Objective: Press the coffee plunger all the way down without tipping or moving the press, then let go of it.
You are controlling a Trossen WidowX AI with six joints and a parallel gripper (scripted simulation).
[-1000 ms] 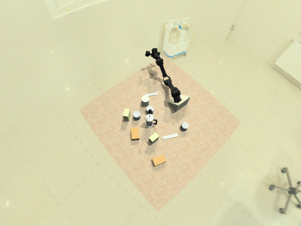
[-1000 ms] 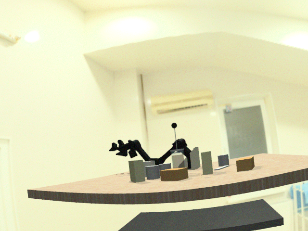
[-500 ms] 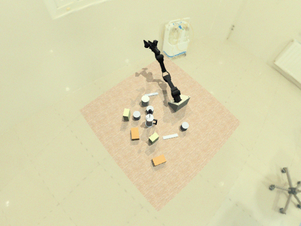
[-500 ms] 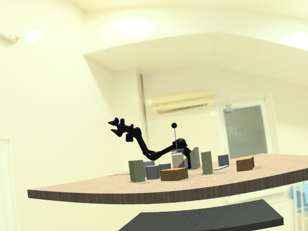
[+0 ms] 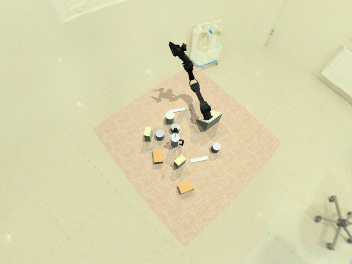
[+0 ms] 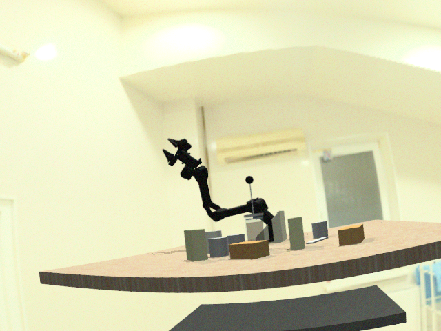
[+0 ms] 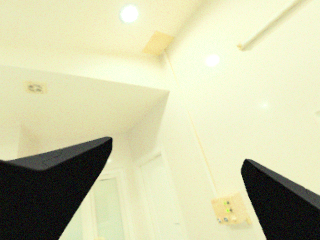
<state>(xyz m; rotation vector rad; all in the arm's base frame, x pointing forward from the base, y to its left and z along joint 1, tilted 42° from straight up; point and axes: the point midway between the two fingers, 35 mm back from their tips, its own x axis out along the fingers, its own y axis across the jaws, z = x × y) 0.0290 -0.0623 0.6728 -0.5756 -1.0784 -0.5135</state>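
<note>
Now: the coffee press 33 cm ahead of my gripper tip, 50 cm to the left of it and 45 cm below it.
</note>
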